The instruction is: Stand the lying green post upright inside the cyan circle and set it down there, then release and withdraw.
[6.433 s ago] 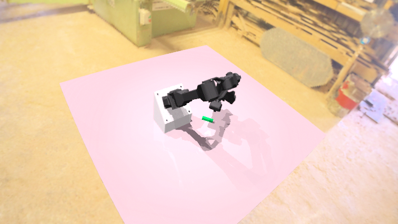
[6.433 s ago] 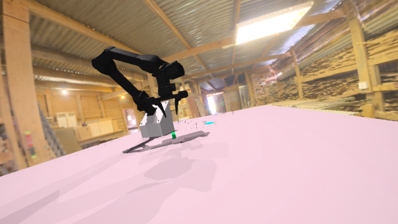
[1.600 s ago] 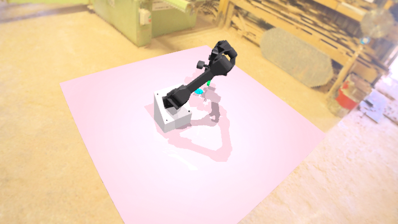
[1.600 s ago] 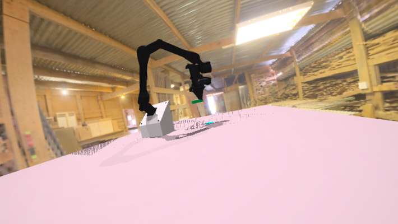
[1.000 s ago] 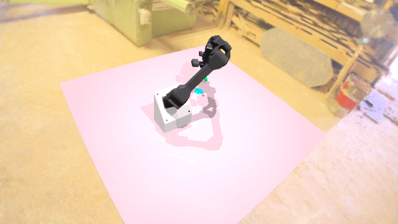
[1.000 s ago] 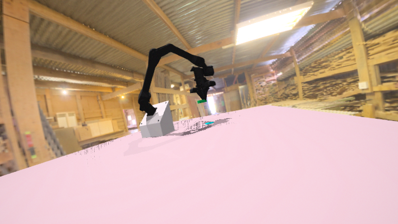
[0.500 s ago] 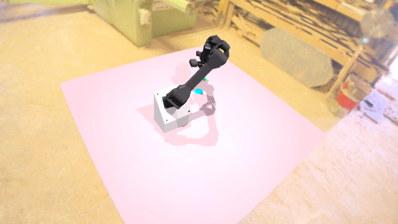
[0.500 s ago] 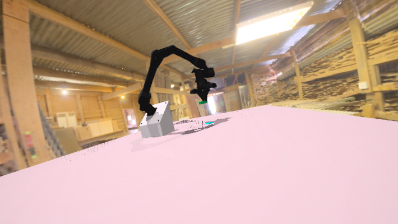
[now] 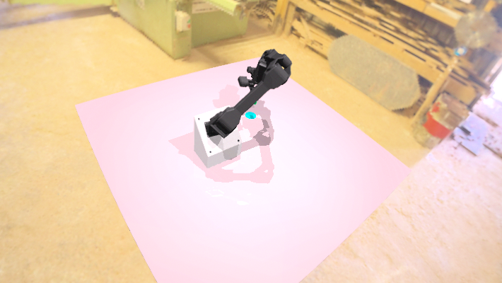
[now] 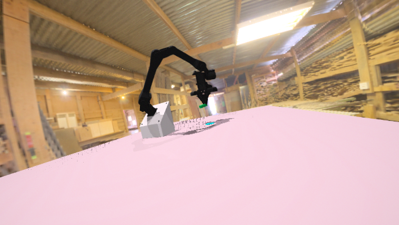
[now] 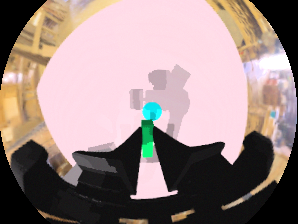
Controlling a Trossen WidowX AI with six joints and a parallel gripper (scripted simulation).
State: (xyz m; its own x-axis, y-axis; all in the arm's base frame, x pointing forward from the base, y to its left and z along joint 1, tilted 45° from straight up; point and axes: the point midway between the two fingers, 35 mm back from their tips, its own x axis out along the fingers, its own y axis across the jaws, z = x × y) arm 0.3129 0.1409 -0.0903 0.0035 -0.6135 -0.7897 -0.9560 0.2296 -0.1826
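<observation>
The cyan circle lies 13 cm below my gripper tip, 1 cm to the right of it and 1 cm ahead of it. The rest, counted from my gripper tip: green post 2 cm to the right, 1 cm behind.
</observation>
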